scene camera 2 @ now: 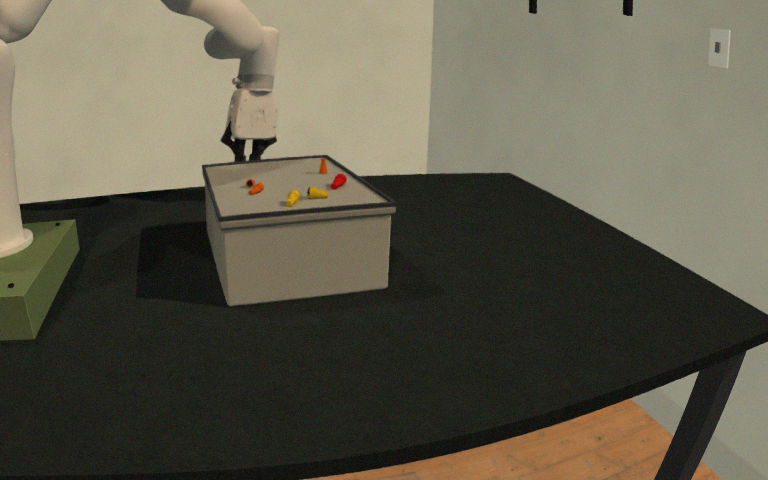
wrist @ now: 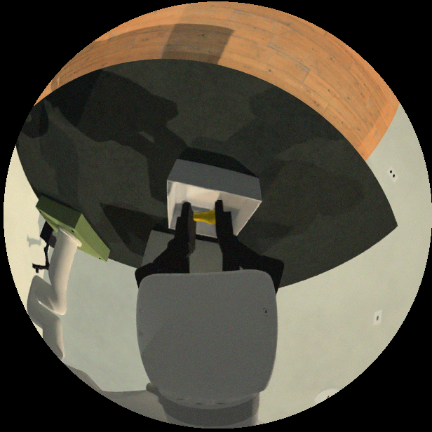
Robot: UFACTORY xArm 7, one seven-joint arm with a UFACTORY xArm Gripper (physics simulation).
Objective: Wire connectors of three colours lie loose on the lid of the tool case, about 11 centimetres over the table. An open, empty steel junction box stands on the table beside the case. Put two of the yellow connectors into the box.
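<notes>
My gripper (scene camera 2: 247, 157) (wrist: 204, 210) is shut on a yellow connector (wrist: 205, 216), which lies crosswise between the fingertips. In the wrist view they are over the opening of the steel junction box (wrist: 215, 175); their exact height is hard to tell. The box does not show in the scene view, where the fingertips are partly hidden behind the far rim of the tool case (scene camera 2: 305, 254) (wrist: 205, 257). Two yellow connectors (scene camera 2: 292, 197) (scene camera 2: 317, 193) lie near the front of its lid.
On the lid, a red connector (scene camera 2: 338, 181) lies at the right, an orange one (scene camera 2: 323, 166) stands at the back right, and two orange ones (scene camera 2: 256, 188) (scene camera 2: 250, 182) lie at the left. The green robot base (scene camera 2: 39, 249) (wrist: 75, 225) stands left of the case on the black table (scene camera 2: 453, 316).
</notes>
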